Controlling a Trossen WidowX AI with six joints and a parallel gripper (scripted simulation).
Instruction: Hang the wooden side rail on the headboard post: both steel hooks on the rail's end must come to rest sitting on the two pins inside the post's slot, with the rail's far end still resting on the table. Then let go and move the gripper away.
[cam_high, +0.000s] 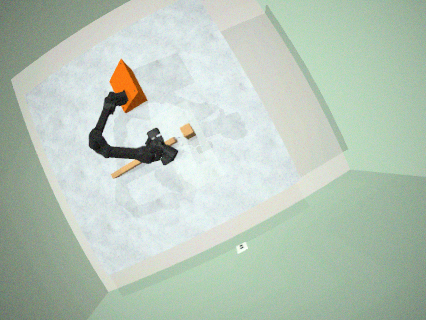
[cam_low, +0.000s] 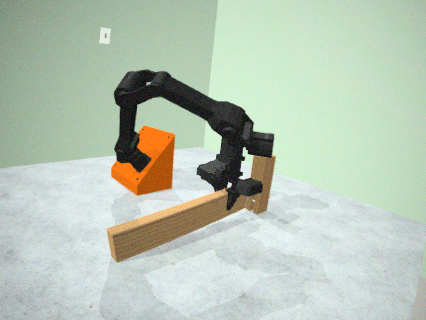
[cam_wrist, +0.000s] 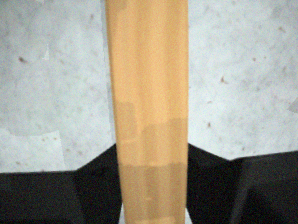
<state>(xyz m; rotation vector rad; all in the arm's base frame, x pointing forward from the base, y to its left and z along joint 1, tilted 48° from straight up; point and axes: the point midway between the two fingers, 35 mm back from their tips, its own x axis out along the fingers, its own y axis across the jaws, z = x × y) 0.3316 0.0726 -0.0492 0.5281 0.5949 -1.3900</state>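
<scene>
Now: gripper tip 150 mm to the right of the headboard post, 40 mm below it and 10 mm past it.
</scene>
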